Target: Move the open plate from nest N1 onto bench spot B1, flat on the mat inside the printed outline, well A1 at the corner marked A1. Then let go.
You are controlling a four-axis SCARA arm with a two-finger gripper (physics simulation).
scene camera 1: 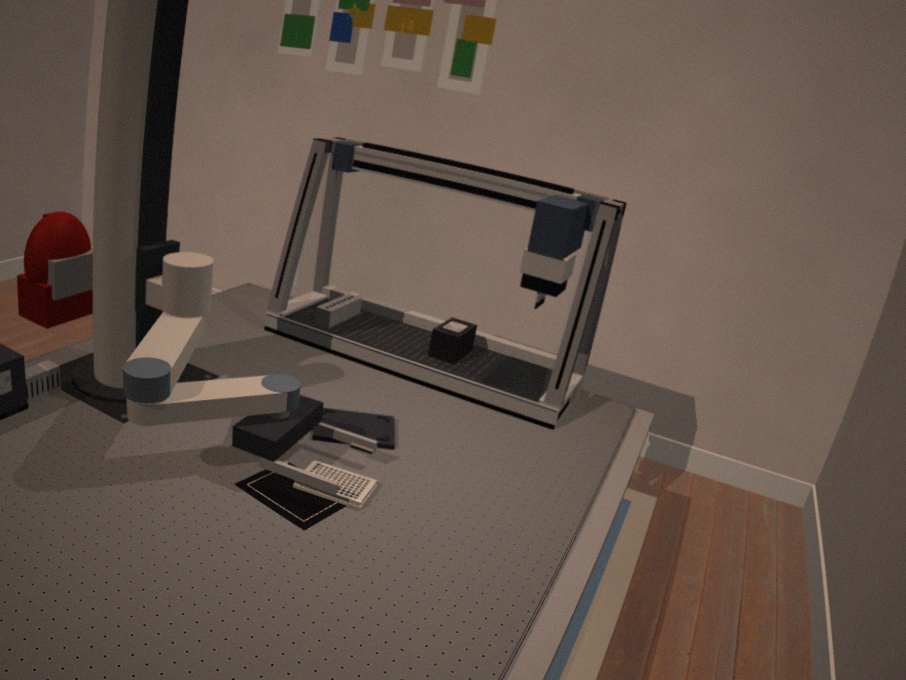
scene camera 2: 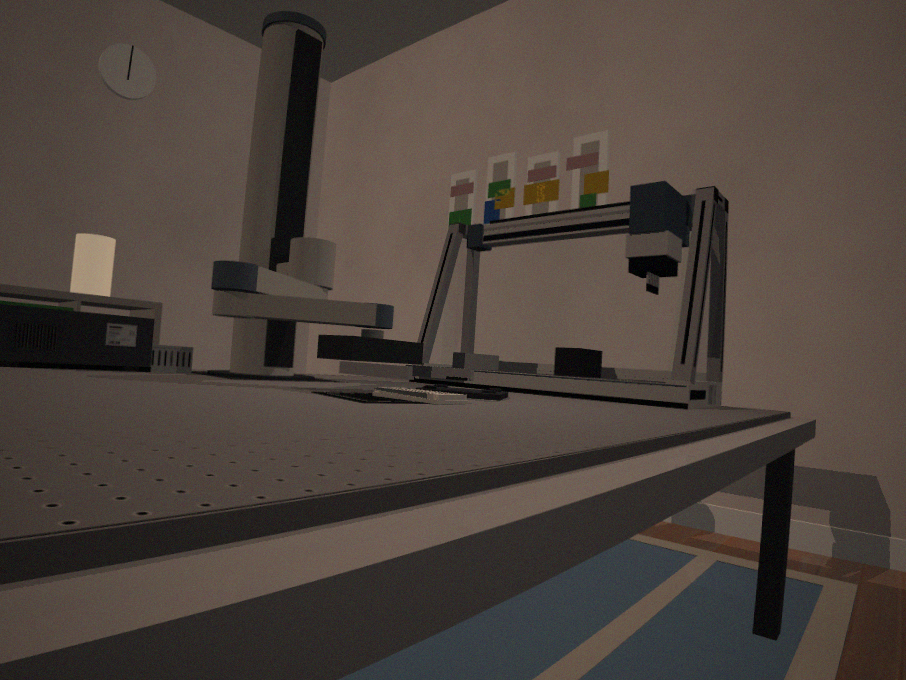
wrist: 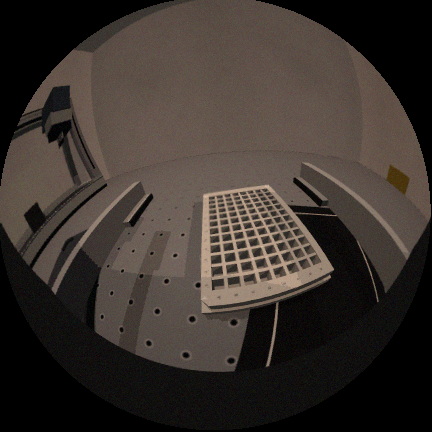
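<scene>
The pale open well plate lies partly over the black B1 mat and partly over the bench beside it. It crosses the printed outline and looks turned relative to it. My gripper is open and empty, its two long fingers wide apart on either side of the plate. In the wrist view the plate is nearer the right finger, with a wide gap to the left one. The mark A1 and the plate's well A1 cannot be made out.
A dark flat tray lies behind the plate, partly under the arm; its label is not readable. A gantry frame stands farther back, with a black block on its deck. The bench's side edge is to the right.
</scene>
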